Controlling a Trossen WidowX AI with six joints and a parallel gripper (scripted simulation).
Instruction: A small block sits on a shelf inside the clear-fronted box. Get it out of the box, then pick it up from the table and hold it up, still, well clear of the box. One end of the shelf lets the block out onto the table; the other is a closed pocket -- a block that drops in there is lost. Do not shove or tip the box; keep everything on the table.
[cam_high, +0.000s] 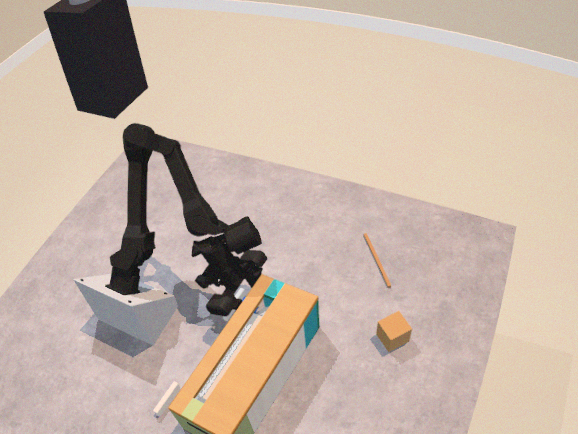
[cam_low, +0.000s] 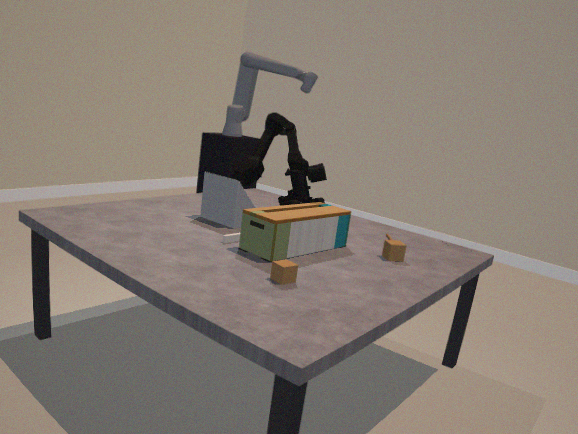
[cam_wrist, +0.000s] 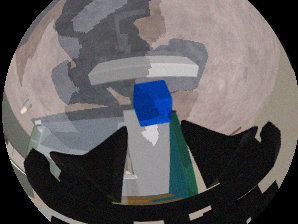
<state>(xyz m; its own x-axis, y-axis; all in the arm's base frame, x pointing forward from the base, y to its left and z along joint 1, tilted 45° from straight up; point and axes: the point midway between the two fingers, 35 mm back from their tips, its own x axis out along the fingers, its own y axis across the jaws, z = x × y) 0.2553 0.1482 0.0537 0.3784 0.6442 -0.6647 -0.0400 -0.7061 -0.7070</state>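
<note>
My gripper tip is 20 mm past the small blue block and 20 mm above it. Also, from my gripper tip: thin orange stick: 220 mm ahead, 270 mm to the left, 30 mm below; then orange cube: 330 mm ahead, 60 mm to the left, 10 mm below; then box: 40 mm ahead, 160 mm to the right, 30 mm above.
</note>
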